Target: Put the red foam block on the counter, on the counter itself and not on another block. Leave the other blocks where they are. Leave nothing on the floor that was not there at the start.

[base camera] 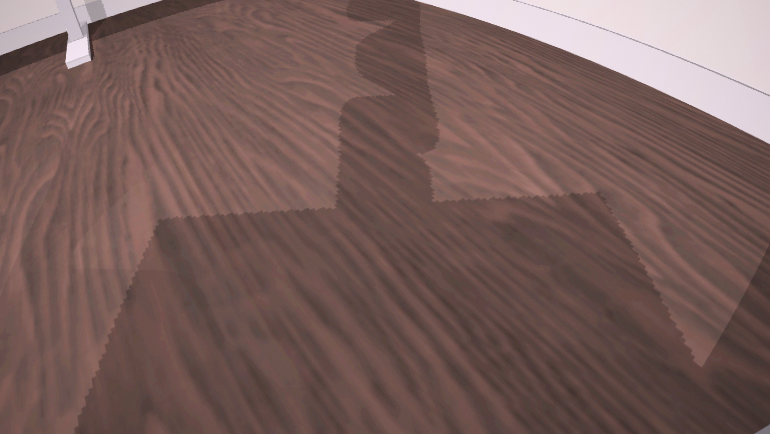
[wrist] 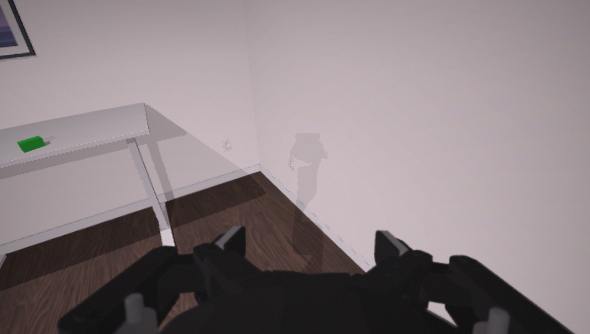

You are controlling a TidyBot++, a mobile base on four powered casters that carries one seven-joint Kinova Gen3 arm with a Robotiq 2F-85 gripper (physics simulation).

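My gripper is open in the wrist view, with its two fingertips wide apart and nothing between them. It points towards a room corner. The red foam block does not show in either view, and neither does the counter. A green block lies on a white table at the left of the wrist view, well away from the gripper.
The white table's leg stands on the wood floor, and a white leg foot shows at the upper left of the base camera view. A wall rises at the right. A framed picture hangs at upper left.
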